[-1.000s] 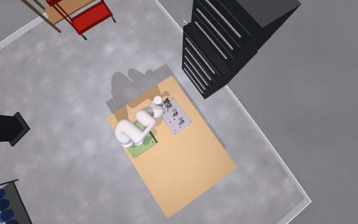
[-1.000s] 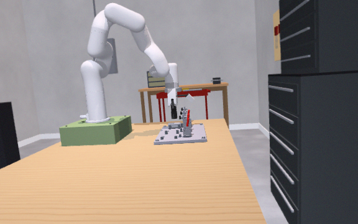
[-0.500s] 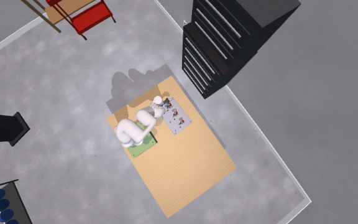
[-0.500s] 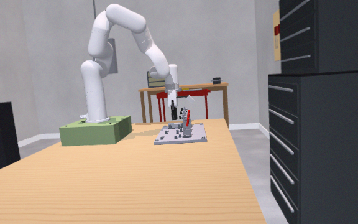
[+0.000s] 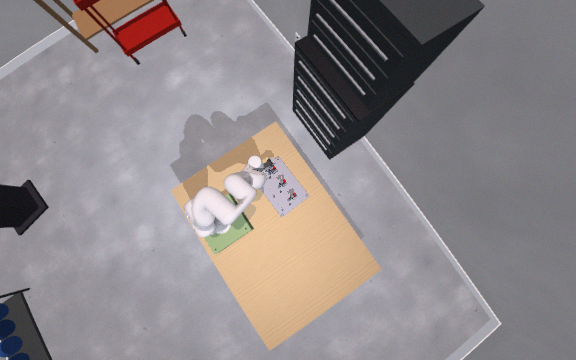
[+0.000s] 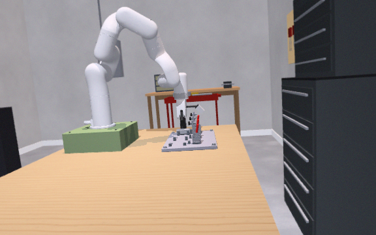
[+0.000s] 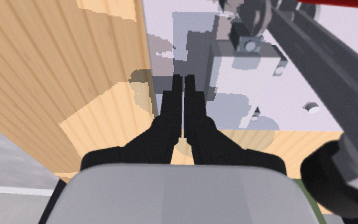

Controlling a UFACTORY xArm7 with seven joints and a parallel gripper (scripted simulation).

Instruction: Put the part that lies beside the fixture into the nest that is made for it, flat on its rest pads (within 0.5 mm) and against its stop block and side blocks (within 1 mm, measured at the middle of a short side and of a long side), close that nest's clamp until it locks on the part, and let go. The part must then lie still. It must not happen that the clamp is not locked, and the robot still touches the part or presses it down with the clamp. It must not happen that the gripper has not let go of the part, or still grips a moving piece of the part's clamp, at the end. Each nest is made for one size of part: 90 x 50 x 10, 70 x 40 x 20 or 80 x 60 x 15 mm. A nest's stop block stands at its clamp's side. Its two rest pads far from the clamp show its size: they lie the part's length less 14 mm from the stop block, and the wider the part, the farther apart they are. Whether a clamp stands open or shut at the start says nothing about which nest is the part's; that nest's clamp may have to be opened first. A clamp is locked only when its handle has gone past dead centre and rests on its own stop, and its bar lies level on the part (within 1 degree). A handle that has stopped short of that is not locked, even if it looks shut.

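My hand is 40 mm to the left of the grey part and 20 mm above it. Round my hand: grey fixture plate 20 mm ahead, 150 mm to the right, 40 mm below.
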